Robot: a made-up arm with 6 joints. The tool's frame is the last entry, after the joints.
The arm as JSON. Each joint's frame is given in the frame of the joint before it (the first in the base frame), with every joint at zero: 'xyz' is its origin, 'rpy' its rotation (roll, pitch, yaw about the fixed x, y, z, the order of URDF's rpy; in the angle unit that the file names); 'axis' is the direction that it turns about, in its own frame. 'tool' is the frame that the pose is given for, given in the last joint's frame.
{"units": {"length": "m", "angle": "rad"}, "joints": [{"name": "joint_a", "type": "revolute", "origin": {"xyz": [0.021, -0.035, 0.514], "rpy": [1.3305, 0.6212, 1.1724]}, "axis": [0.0, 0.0, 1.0]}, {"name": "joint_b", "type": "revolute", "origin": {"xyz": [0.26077, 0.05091, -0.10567], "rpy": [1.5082, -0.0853, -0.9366]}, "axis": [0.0, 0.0, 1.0]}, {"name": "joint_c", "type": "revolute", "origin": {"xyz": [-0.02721, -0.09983, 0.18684], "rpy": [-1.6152, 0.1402, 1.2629]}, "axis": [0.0, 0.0, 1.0]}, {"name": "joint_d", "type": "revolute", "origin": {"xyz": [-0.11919, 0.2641, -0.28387], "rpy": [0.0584, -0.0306, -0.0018]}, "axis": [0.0, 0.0, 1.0]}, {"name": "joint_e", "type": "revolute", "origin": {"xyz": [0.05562, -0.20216, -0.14], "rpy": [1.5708, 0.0, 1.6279]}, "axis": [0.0, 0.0, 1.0]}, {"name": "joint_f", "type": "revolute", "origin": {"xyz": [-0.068, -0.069, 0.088], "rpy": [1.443, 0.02, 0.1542]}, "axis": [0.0, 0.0, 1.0]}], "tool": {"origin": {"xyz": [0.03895, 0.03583, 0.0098], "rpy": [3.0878, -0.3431, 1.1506]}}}
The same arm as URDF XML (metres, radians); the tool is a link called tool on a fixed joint. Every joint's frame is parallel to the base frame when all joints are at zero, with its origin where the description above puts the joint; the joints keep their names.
<robot name="arm">
  <joint name="joint_a" type="continuous">
    <parent link="base"/>
    <child link="link1"/>
    <origin xyz="0.021 -0.035 0.514" rpy="0 0 0"/>
    <axis xyz="0.948945 -0.249112 0.193509"/>
  </joint>
  <joint name="joint_b" type="continuous">
    <parent link="link1"/>
    <child link="link2"/>
    <origin xyz="-0.018 0.253 -0.132" rpy="0 0 0"/>
    <axis xyz="-0.195411 -0.980554 0.018101"/>
  </joint>
  <joint name="joint_c" type="continuous">
    <parent link="link2"/>
    <child link="link3"/>
    <origin xyz="-0.138 -0.163 0.002" rpy="0 0 0"/>
    <axis xyz="0.033901 0.056502 0.997827"/>
  </joint>
  <joint name="joint_d" type="continuous">
    <parent link="link3"/>
    <child link="link4"/>
    <origin xyz="-0.114 0.254 -0.295" rpy="0 0 0"/>
    <axis xyz="0 0 1"/>
  </joint>
  <joint name="joint_e" type="continuous">
    <parent link="link4"/>
    <child link="link5"/>
    <origin xyz="0.044 -0.205 -0.14" rpy="0 0 0"/>
    <axis xyz="1 0.0001 0"/>
  </joint>
  <joint name="joint_f" type="continuous">
    <parent link="link5"/>
    <child link="link6"/>
    <origin xyz="0.088 -0.068 -0.069" rpy="0 0 0"/>
    <axis xyz="0.1274 0.1548 -0.979697"/>
  </joint>
  <joint name="tool_fixed" type="fixed">
    <parent link="link6"/>
    <child link="tool"/>
    <origin xyz="0.036 0.04 0.001" rpy="0.035 0.1604 0.4526"/>
  </joint>
  <link name="base"/>
  <link name="link1"/>
  <link name="link2"/>
  <link name="link3"/>
  <link name="link4"/>
  <link name="link5"/>
  <link name="link6"/>
  <link name="tool"/>
</robot>

